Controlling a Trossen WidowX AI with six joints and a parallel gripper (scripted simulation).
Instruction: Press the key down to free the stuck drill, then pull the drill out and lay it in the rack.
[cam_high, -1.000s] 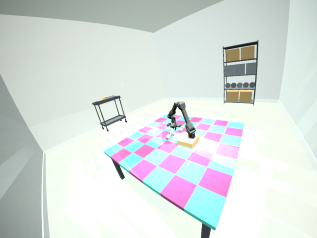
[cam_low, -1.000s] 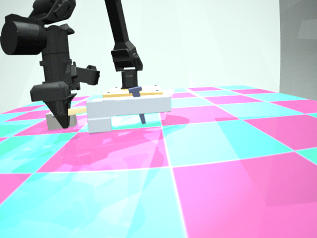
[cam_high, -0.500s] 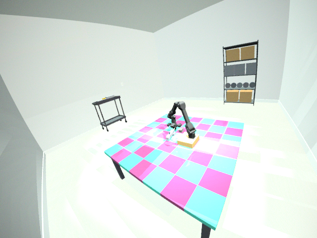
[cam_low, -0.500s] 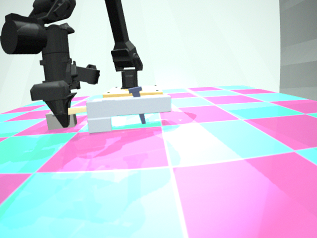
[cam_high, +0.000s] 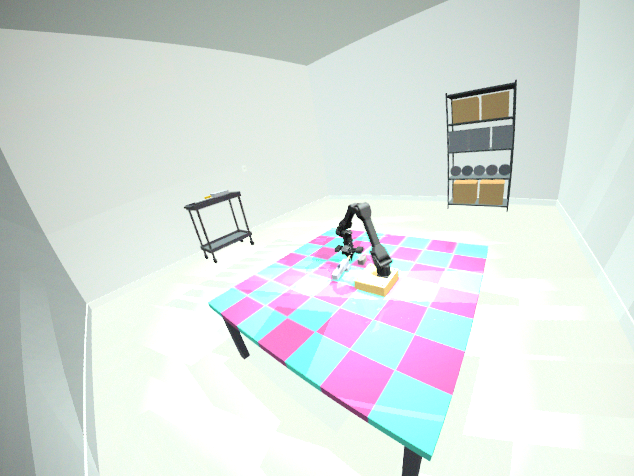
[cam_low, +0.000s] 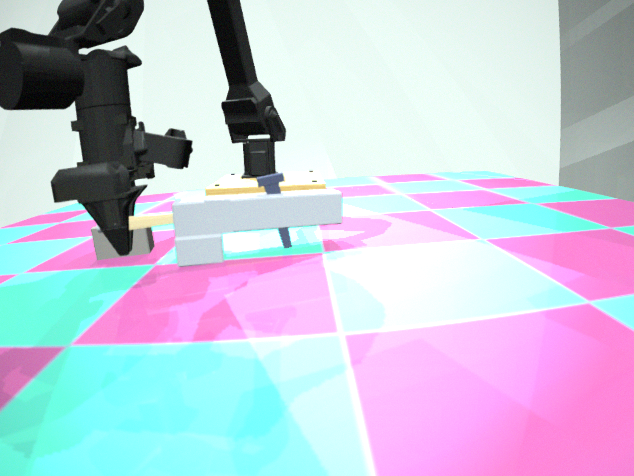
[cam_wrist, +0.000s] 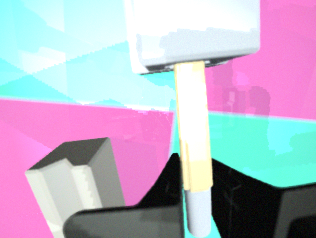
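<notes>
My gripper tip is 1 cm past the drill, 4 cm to the right of it and 3 cm below it. From my gripper tip the other things lie so: blue t-shaped key (3 cm behind, 17 cm to the left, 3 cm above); then small grey block (7 cm behind, 3 cm to the right); then white housing block (2 cm behind, 14 cm to the left, 2 cm above).
</notes>
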